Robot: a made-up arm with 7 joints.
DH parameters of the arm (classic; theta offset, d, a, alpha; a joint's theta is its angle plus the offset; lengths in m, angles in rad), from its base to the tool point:
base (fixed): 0 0 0 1.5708
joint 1: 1.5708 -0.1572 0 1.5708
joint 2: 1.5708 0 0 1.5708
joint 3: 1.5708 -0.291 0 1.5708
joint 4: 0 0 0 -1.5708
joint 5: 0 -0.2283 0 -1.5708
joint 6: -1.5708 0 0 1.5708
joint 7: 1.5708 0 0 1.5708
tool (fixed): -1.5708 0 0 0
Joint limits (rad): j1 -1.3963..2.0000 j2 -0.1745..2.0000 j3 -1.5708..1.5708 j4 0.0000..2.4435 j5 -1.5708..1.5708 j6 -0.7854..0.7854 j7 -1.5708..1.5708
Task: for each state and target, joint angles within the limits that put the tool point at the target. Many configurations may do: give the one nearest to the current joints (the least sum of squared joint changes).
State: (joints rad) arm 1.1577 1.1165 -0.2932 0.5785 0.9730 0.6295 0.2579
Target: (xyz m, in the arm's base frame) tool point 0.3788 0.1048 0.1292
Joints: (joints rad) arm 1.4307 0.2286 -0.6303 1.3729 0.9730 0.6295 0.2579
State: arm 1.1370 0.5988 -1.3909 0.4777 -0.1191 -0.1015 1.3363
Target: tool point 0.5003 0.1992 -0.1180
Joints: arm 1.3195 0.1834 -1.3803 0.2360 -0.1191 -0.1015 1.3363
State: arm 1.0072 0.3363 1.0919 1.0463 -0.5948 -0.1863 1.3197
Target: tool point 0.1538 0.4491 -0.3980
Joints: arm 0.3284 0.5235 1.1616 0.1907 -0.5948 -0.1863 1.3197
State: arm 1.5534 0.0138 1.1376 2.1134 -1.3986 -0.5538 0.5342
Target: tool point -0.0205 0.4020 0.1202
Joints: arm 1.9745 0.7304 0.9431 2.0563 -1.3986 -0.5538 0.5342
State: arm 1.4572 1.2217 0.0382 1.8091 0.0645 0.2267 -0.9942
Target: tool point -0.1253 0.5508 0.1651
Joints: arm 1.8044 1.6009 0.3619 1.0932 0.0645 0.2267 -0.9942
